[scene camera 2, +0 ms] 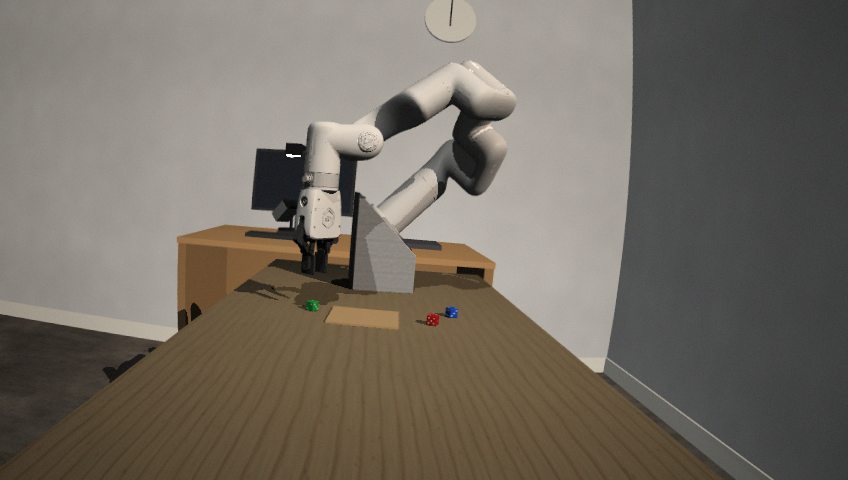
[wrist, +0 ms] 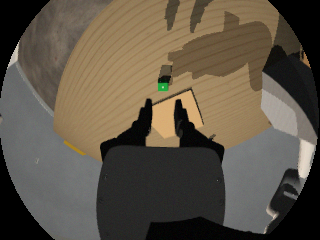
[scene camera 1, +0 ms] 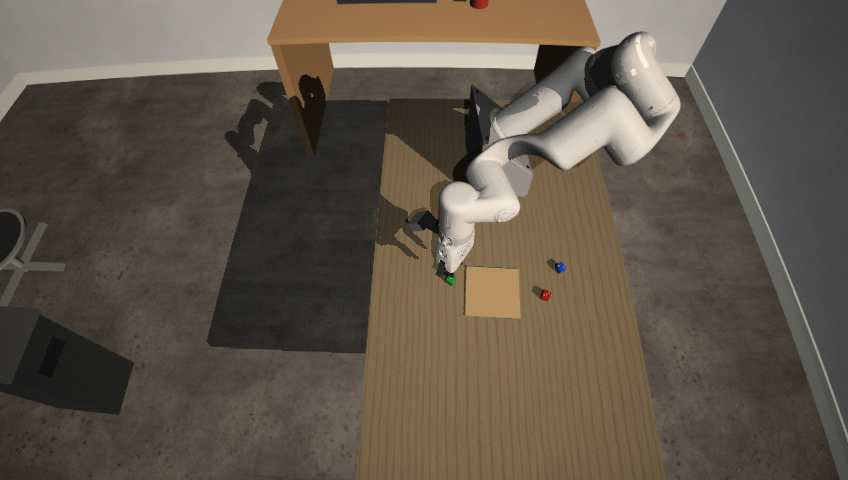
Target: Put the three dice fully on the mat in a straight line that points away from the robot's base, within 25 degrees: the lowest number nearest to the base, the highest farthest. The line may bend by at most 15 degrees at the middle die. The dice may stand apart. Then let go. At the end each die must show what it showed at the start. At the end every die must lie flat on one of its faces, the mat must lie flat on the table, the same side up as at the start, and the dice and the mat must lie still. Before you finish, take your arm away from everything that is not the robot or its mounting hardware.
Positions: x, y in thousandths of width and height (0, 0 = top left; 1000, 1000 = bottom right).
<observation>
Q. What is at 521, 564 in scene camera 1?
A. My gripper.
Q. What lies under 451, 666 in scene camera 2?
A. A tan mat.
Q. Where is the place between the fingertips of my gripper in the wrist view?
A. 511, 444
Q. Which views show my gripper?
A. Scene camera 2, the wrist view and scene camera 1: all of them.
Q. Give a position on a tan mat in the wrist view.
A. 511, 469
</observation>
